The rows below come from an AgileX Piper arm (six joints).
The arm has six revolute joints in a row. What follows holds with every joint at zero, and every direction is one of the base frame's. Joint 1 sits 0.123 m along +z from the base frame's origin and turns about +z. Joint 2 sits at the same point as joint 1 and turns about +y. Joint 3 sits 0.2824 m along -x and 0.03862 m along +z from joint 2 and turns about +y. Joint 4 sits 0.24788 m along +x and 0.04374 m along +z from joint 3 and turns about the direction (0.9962, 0, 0.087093). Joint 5 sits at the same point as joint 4 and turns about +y. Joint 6 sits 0.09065 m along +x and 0.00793 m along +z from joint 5 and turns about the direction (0.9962, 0, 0.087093). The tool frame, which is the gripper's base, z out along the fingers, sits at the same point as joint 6; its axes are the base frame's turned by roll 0, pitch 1.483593 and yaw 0 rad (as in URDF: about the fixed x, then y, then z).
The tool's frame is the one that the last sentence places.
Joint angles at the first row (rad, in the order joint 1, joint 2, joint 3, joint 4, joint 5, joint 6):
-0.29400, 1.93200, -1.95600, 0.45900, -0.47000, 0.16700
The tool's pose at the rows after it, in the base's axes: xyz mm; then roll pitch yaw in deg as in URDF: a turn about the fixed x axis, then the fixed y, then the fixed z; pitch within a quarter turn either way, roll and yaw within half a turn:
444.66 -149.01 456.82 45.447 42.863 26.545
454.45 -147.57 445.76 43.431 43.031 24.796
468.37 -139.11 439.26 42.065 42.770 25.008
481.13 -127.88 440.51 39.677 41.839 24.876
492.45 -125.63 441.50 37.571 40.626 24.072
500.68 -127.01 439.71 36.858 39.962 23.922
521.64 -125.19 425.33 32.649 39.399 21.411
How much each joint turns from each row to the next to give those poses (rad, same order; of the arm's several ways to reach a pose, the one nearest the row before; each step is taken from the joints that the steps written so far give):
0.00899, 0.03402, -0.00004, -0.04403, -0.04198, 0.00003
0.00901, 0.03598, -0.00697, -0.02897, -0.04602, 0.00797
0.02400, 0.04900, -0.04901, -0.01397, -0.01499, 0.00397
0.02700, 0.05301, -0.08402, -0.01400, -0.00098, -0.00001
0.00801, 0.06498, -0.10696, -0.00899, 0.00897, 0.00000
0.00000, 0.05203, -0.08202, -0.00003, 0.01600, 0.00002
0.00798, 0.13600, -0.18300, -0.04102, 0.00699, 0.00003

